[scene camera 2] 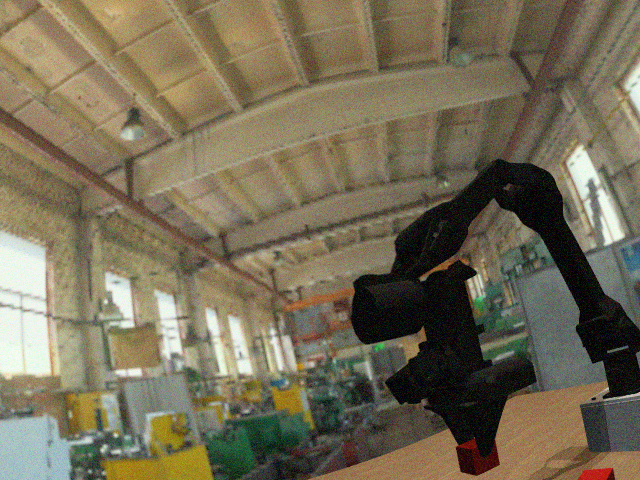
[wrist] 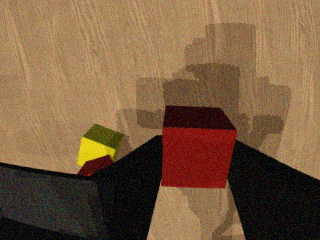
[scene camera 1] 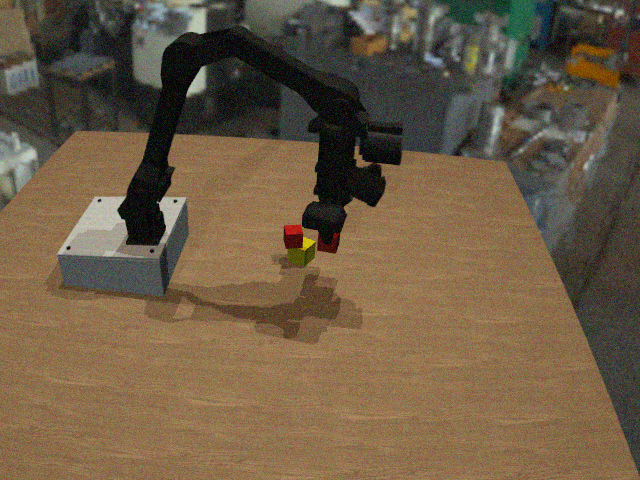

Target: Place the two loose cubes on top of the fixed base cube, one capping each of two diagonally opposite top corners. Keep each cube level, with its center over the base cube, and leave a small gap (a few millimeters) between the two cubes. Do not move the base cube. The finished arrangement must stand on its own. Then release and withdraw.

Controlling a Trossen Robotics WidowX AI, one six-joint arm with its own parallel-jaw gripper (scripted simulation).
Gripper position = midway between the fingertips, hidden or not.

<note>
My gripper (scene camera 2: pixel 476 454) holds a red cube (wrist: pixel 198 142). I also see a yellow cube (wrist: pixel 99 141).
My gripper also shows in the wrist view (wrist: pixel 194 144) and in scene camera 1 (scene camera 1: pixel 329 238). Scene camera 2 does not show the yellow cube: it is out of frame.
</note>
